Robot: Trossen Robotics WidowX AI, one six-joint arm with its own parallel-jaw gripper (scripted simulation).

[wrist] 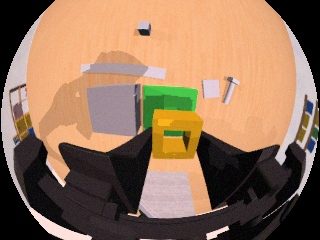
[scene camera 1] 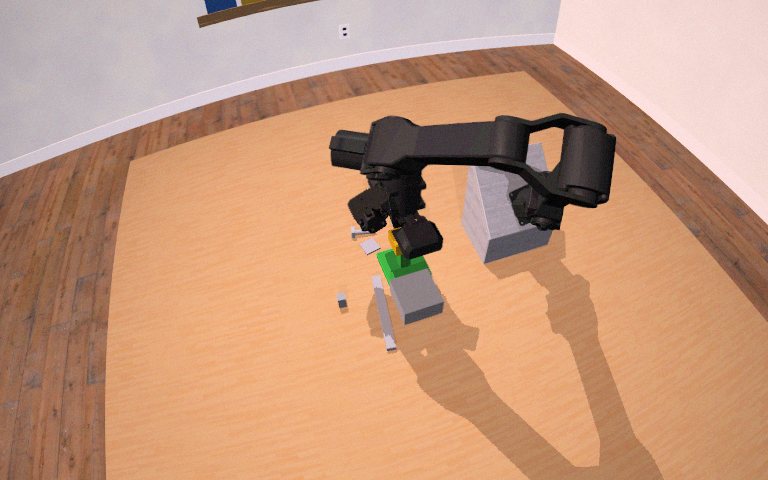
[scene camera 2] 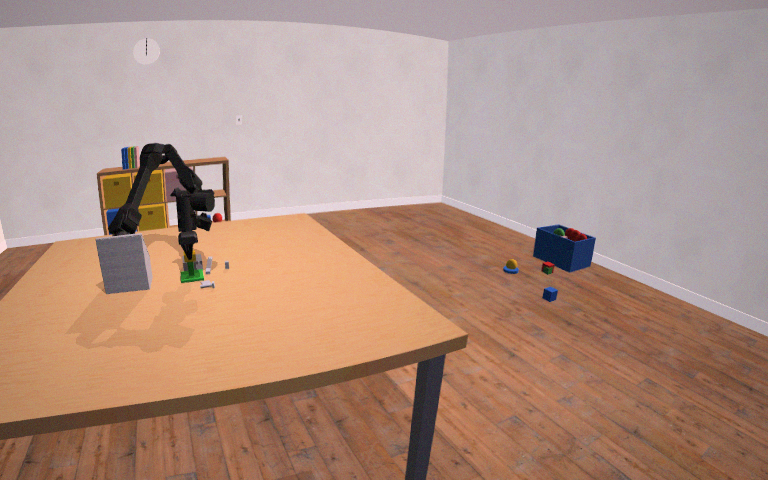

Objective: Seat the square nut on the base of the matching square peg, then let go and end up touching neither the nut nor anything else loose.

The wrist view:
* my gripper: 174, 132
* grey block: 114, 109
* long grey bar: 122, 68
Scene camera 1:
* my gripper: 402, 241
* grey block: 416, 296
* long grey bar: 386, 325
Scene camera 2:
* my gripper: 189, 257
